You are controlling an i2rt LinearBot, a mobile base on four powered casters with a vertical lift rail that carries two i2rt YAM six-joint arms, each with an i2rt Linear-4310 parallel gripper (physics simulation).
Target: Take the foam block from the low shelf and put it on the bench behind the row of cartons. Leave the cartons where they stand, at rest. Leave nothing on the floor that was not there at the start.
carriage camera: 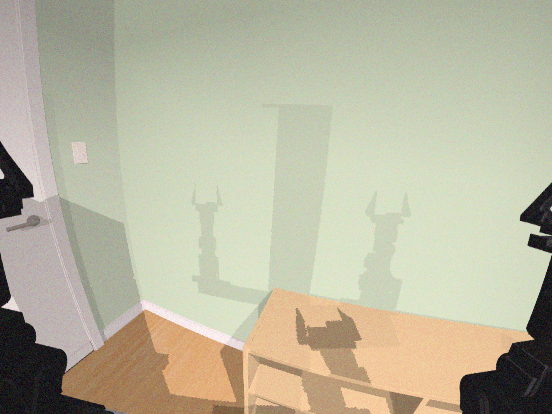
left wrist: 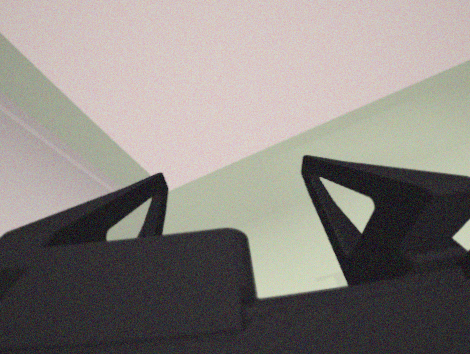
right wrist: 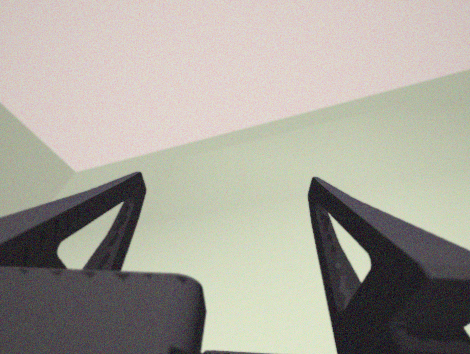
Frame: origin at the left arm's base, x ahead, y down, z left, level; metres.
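Seen in the pictures: left gripper, fingertip midpoint: (left wrist: 234, 172); right gripper, fingertip midpoint: (right wrist: 225, 183).
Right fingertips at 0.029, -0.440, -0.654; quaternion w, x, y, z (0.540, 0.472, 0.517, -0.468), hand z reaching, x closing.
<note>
A point is followed by its place in that frame, as x, y, z.
The low wooden shelf (carriage camera: 440, 345) {0.385, 0.253, -0.999} stands against the green wall at the lower right of the carriage view; its top and part of its upper compartments show. The foam block, the bench and the cartons do not show in these views. My left gripper (left wrist: 234, 172) {0.033, -0.437, -0.001} is open and empty, pointed up toward the ceiling and wall corner; part of it shows at the left edge of the carriage view. My right gripper (right wrist: 225, 183) {0.029, -0.440, -0.654} is open and empty, also pointed up; part of it shows at the right edge of the carriage view, above the shelf's right part.
A white door (carriage camera: 45, 290) {0.557, 0.307, 0.816} with a grey handle (carriage camera: 25, 223) {0.544, -0.069, 0.771} is at the left, with a light switch (carriage camera: 79, 152) {0.861, -0.359, 0.734} beside it. Wooden floor (carriage camera: 195, 365) {0.681, 0.863, 0.096} lies left of the shelf. Shadows of the arms fall on the wall and the shelf top.
</note>
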